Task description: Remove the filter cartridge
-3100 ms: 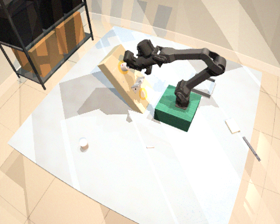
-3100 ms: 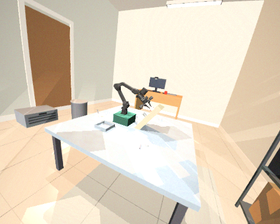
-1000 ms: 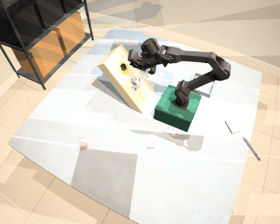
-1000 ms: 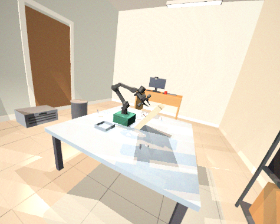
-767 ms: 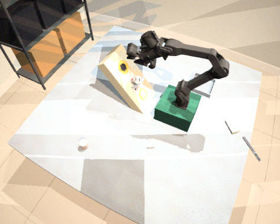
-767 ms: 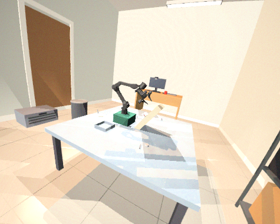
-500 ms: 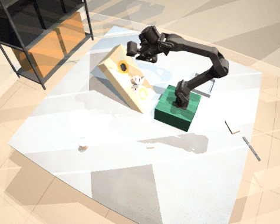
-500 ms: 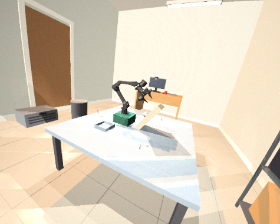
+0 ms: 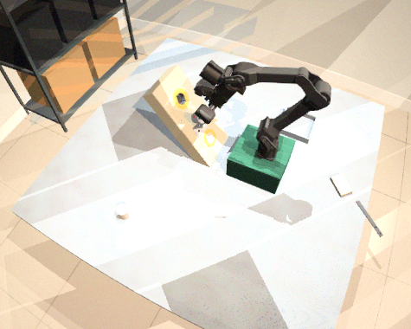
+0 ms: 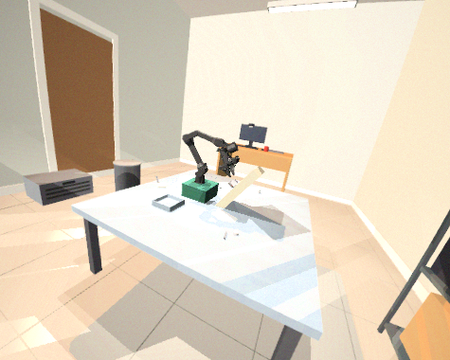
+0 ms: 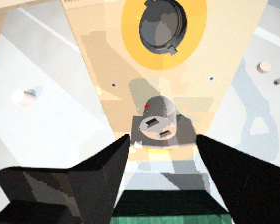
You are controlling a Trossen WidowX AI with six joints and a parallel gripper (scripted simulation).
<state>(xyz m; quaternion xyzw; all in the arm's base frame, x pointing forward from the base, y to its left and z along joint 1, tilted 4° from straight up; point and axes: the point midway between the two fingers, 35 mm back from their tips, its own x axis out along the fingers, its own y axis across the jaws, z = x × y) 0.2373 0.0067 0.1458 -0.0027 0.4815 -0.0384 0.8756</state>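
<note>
The round filter cartridge lies 20 mm ahead of my gripper tip and 40 mm below it. Round my gripper tip: cream service panel 70 mm ahead, 10 mm to the right, 60 mm below; flat card 580 mm behind, 50 mm to the right, 210 mm below; tray 320 mm behind, 280 mm to the right, 200 mm below.
</note>
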